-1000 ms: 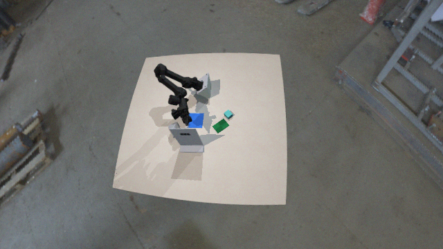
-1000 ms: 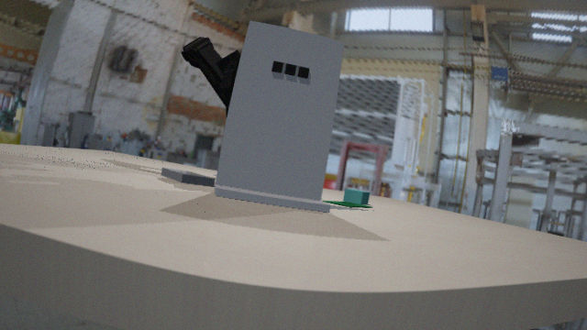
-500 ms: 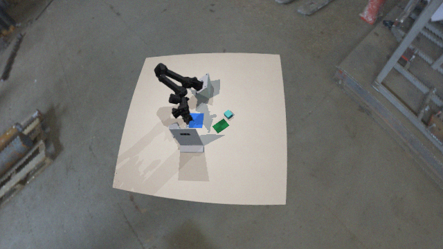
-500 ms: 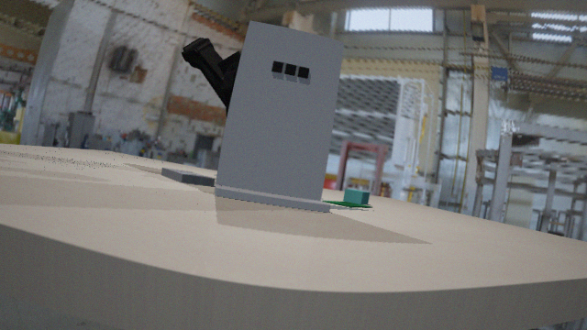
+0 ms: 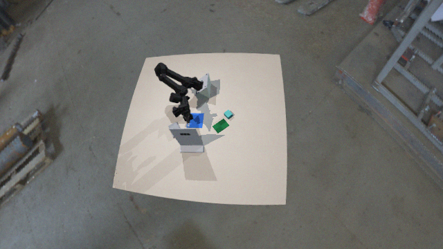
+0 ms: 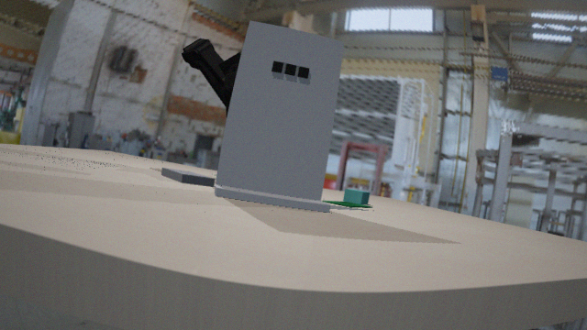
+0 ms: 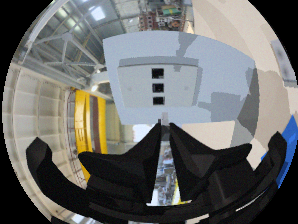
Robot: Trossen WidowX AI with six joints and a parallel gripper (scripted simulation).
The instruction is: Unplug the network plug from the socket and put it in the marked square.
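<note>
The blue marked square is 210 mm below my gripper tip, 130 mm behind it and 20 mm to the right of it. From my gripper tip the other things lie so: grey upright panel (80 mm below, 80 mm ahead, 10 mm to the right); then network plug (right at my gripper tip); then grey plate (200 mm below, 160 mm to the right, 30 mm behind).
</note>
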